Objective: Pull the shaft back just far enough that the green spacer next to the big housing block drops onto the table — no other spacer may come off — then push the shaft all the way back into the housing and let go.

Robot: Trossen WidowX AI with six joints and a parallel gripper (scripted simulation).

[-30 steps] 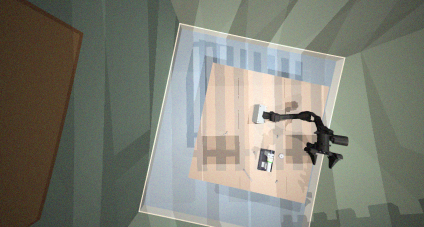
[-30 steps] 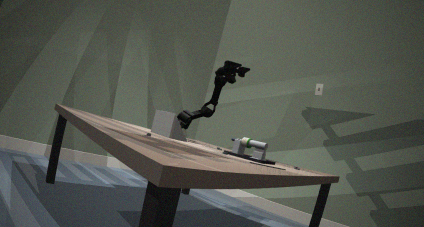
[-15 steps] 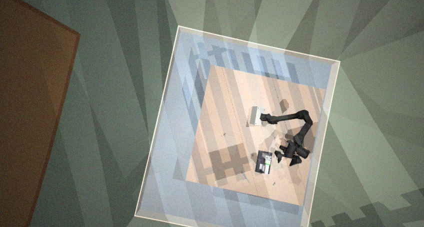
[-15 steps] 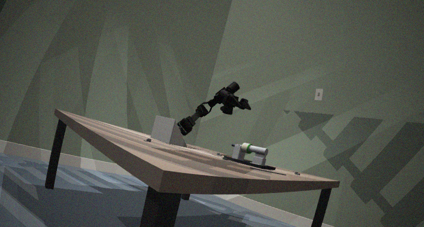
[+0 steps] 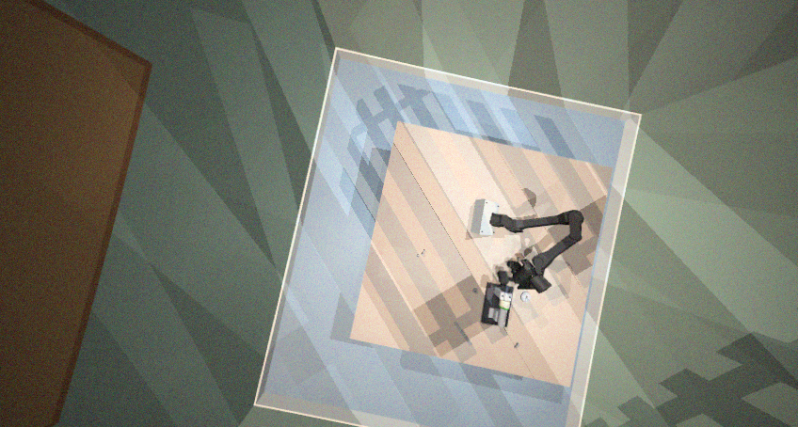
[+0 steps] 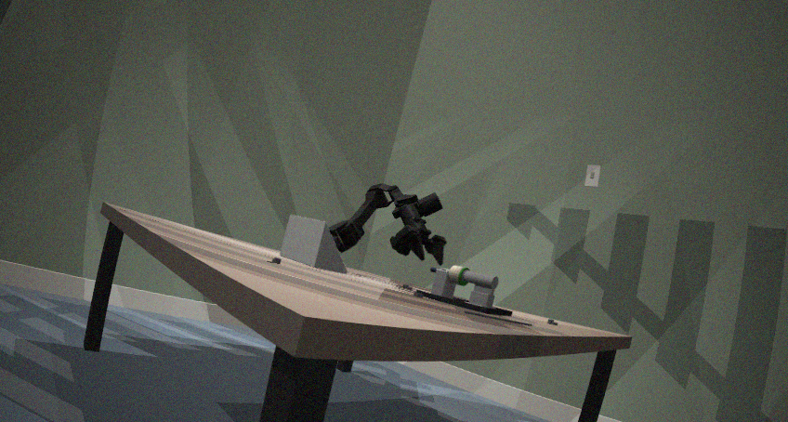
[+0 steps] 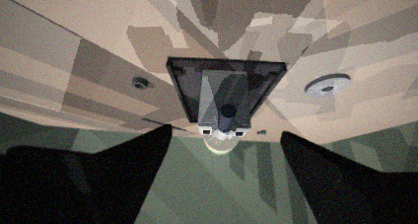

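Right now the dark shaft is 70 mm ahead of my gripper tip, 10 mm to the left of it and 20 mm below it. Also, from my gripper tip: green spacer 120 mm ahead, 20 mm to the left, 20 mm below.
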